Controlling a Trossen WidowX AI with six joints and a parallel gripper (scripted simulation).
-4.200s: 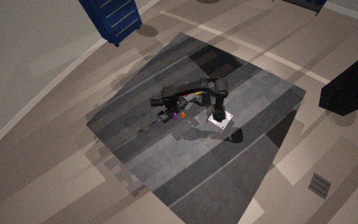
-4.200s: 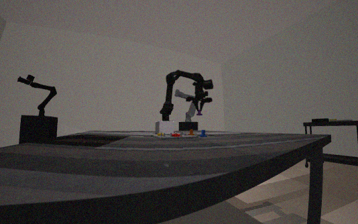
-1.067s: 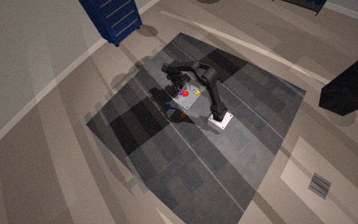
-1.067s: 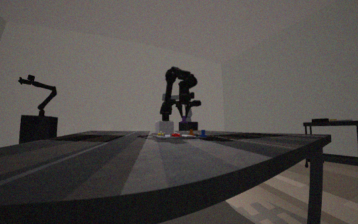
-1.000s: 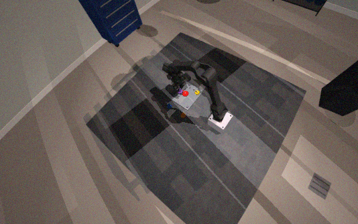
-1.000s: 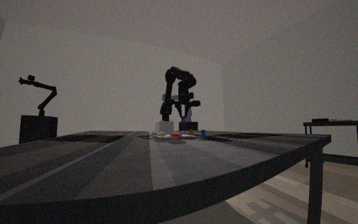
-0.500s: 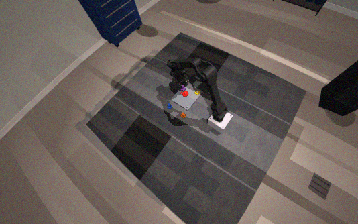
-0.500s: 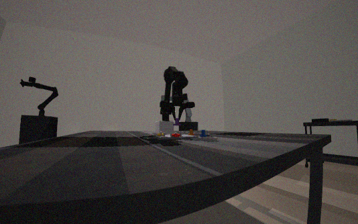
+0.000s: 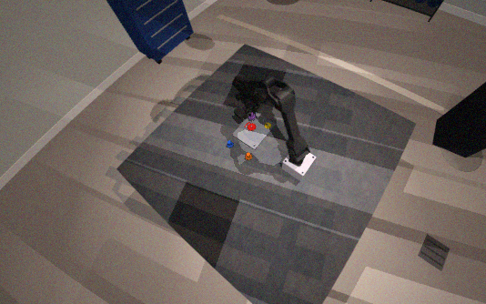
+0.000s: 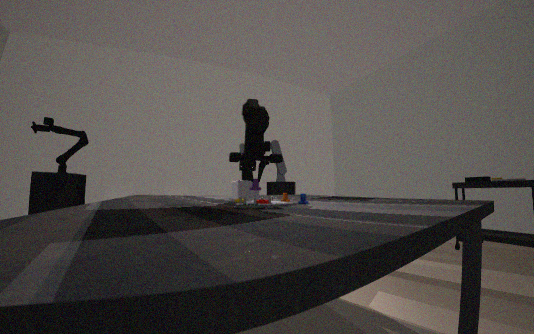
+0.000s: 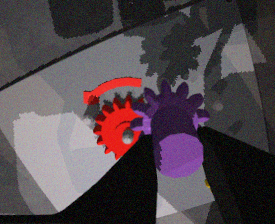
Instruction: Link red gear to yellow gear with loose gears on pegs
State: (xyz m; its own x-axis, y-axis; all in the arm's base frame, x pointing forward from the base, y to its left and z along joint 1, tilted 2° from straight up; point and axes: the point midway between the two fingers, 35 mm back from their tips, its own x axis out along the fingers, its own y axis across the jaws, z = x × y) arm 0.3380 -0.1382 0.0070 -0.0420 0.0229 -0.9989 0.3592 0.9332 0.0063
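Right now the purple gear is 10 mm below my gripper tip. From my gripper tip the other things lie so: red gear 70 mm below, 40 mm to the left, 20 mm behind; then blue gear 190 mm to the left, 70 mm below, 40 mm ahead; then red arrow 80 mm below, 30 mm to the left, 20 mm ahead.
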